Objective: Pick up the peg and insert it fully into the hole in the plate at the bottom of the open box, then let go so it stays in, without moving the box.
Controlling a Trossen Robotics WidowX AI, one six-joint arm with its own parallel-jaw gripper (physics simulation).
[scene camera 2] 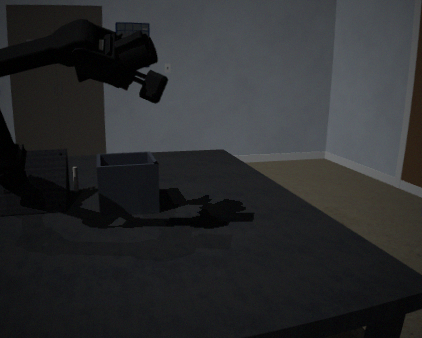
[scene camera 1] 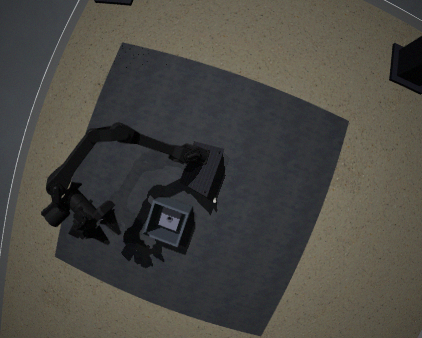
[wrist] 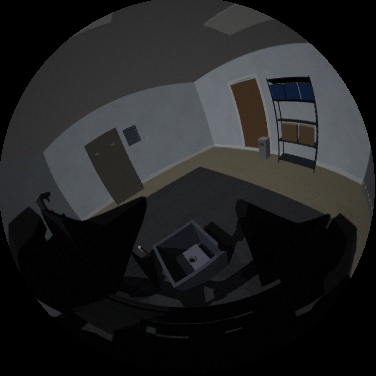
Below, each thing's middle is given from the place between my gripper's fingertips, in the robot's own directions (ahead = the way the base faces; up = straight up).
Scene:
My hand is 290 mm above the open box (scene camera 2: 128, 183), 110 mm to the right of it and 20 mm past it.

